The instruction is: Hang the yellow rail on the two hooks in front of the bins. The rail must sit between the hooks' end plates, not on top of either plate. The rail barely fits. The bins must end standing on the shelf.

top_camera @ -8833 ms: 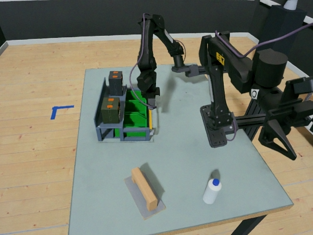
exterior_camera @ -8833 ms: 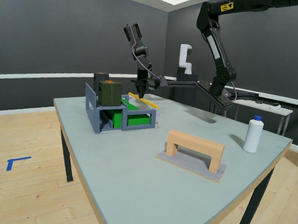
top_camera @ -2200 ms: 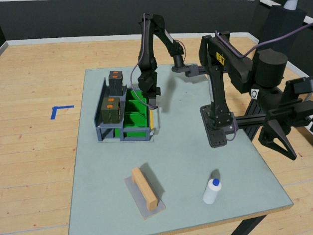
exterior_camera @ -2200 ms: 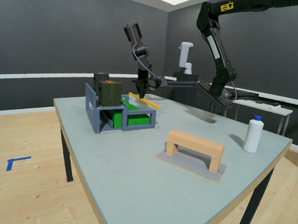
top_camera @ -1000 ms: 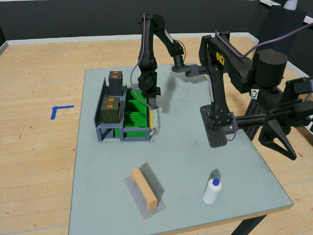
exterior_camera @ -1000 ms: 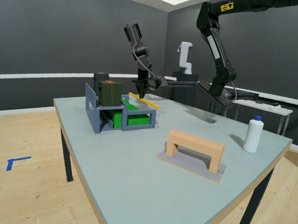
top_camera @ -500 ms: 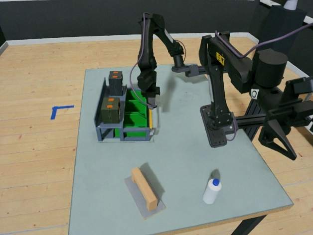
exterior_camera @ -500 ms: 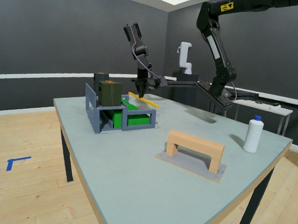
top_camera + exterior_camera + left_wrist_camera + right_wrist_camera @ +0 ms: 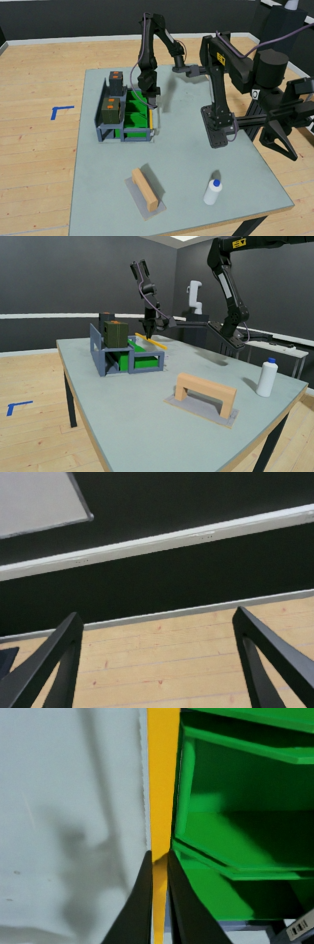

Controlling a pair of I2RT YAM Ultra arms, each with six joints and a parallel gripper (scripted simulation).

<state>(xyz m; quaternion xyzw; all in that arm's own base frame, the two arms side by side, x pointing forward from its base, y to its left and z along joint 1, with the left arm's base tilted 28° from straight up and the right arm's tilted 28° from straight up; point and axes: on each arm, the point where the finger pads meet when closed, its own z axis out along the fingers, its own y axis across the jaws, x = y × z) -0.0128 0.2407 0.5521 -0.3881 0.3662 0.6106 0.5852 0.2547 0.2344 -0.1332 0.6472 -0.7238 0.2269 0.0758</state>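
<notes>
My right hand is 1 cm above the yellow rail. Round my right hand: blue-grey shelf 13 cm ahead, 2 cm to the right, 4 cm below; white bottle 15 cm behind, 55 cm to the left, 4 cm below.
</notes>
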